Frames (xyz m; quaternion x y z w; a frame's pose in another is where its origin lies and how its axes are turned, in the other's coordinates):
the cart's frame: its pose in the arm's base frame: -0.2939 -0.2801 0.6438 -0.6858 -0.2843 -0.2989 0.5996
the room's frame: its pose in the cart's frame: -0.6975 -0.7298 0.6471 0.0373 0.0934 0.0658 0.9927
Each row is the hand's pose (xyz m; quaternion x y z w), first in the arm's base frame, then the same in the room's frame.
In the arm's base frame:
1: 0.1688 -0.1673 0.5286 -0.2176 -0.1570 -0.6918 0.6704
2: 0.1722 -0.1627 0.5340 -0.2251 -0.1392 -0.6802 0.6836
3: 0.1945 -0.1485 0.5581 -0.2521 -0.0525 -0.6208 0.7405
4: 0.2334 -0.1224 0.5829 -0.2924 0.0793 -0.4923 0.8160
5: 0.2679 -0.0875 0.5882 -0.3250 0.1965 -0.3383 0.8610
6: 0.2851 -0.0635 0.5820 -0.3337 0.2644 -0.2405 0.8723
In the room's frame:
1: 1.1411 0.9686 -0.3767 0.2059 0.4057 -0.3133 0.8336
2: 1.1464 0.9666 -0.3712 0.2062 0.4102 -0.2884 0.8403
3: 1.1763 0.9629 -0.3519 0.2096 0.4321 -0.1696 0.8606
4: 1.2169 0.9693 -0.3184 0.2155 0.4385 0.0329 0.8719
5: 1.2399 0.9870 -0.2785 0.2161 0.4153 0.2319 0.8527
6: 1.2444 1.0022 -0.2528 0.2153 0.3965 0.3464 0.8224

